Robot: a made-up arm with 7 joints.
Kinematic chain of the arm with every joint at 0, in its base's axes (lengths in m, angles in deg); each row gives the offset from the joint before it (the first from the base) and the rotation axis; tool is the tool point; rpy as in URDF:
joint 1: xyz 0 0 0.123 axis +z
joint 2: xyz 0 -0.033 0.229 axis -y
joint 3: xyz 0 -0.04 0.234 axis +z
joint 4: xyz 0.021 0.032 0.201 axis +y
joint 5: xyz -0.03 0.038 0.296 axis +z
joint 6: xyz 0 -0.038 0.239 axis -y
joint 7: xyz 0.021 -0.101 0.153 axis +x
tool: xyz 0 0 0 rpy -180 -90 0
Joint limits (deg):
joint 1: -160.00..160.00
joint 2: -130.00..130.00
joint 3: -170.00..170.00
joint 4: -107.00..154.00
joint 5: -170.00..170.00
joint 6: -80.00..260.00
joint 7: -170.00..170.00
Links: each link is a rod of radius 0.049 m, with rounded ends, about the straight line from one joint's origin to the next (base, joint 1, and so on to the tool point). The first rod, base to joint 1, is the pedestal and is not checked.
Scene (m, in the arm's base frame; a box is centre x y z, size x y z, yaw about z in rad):
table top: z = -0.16
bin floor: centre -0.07 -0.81 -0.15 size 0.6 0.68 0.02 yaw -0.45
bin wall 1: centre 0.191 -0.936 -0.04 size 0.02 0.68 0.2 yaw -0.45
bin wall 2: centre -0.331 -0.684 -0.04 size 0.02 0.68 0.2 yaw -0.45
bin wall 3: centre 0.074 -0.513 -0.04 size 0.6 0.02 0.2 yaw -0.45
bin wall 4: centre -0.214 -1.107 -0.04 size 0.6 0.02 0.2 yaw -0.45
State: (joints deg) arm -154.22 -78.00 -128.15 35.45 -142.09 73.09 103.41
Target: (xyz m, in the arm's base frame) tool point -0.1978 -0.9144 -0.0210
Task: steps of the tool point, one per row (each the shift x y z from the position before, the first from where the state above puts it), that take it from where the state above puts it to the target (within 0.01 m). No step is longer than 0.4 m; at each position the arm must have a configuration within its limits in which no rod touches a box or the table.
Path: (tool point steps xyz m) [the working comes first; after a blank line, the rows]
Joints at the target: -102.18 -93.54 -108.39 -14.18 -125.08 91.41 103.41
Straight joint move there: touches bin wall 2.

1: 0.0166 -0.3624 -0.1171
2: 0.1740 -0.3279 -0.1019
3: 0.2968 -0.2249 -0.0765
4: 0.3555 -0.0787 -0.0457
5: -0.0012 -0.0085 -0.1199
6: 0.0013 0.0085 -0.1204

